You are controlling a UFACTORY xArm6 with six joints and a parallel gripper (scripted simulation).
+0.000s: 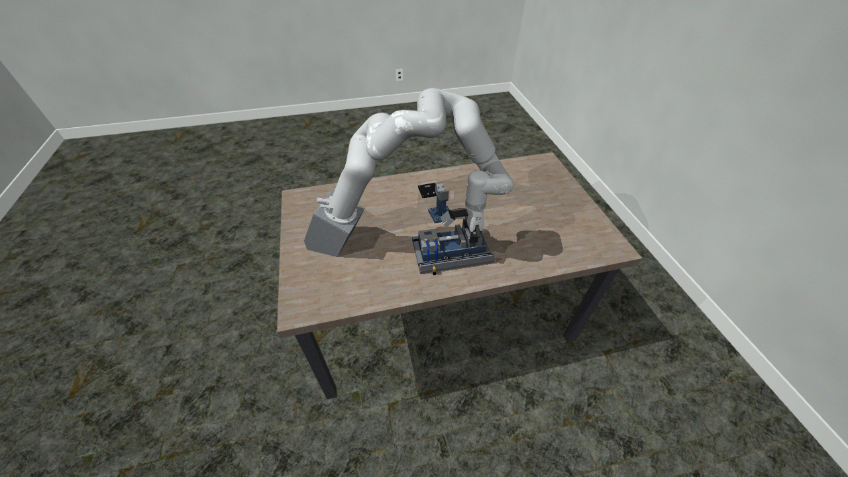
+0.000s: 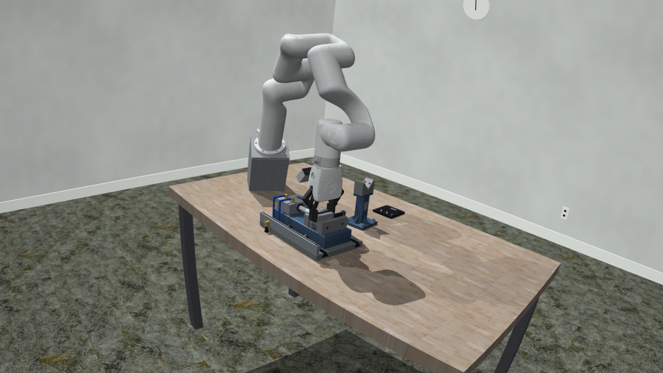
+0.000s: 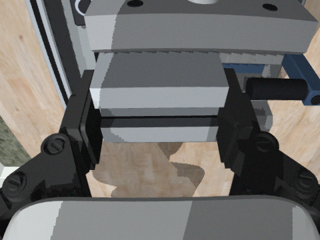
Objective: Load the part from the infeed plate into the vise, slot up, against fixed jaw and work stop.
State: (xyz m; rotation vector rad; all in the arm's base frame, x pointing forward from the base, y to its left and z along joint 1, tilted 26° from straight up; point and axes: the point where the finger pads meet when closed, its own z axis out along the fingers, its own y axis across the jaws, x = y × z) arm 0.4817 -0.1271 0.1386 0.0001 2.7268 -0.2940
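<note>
Right now my hand is right at the grey block. Also, from my hand: dark work stop rod 70 mm to the left, 20 mm below; fixed jaw 30 mm ahead, 20 mm to the left, 30 mm below; moving jaw 40 mm behind, 20 mm to the left, 30 mm below.
</note>
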